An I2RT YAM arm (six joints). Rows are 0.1 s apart.
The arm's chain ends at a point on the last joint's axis. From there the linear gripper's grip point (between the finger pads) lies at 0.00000 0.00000 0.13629 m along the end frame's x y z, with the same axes.
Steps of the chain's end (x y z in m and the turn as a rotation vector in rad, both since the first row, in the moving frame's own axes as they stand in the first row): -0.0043 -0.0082 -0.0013 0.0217 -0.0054 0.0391; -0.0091 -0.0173 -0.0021 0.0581 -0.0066 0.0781; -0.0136 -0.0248 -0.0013 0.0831 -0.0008 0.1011; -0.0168 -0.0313 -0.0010 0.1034 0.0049 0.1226
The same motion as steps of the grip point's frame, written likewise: -0.0050 -0.0112 -0.0013 0.0217 -0.0054 0.0391; -0.0097 -0.0252 -0.0023 0.0581 -0.0066 0.0781; -0.0131 -0.0361 -0.0018 0.0831 -0.0008 0.1011; -0.0153 -0.0453 -0.0017 0.1034 0.0049 0.1226
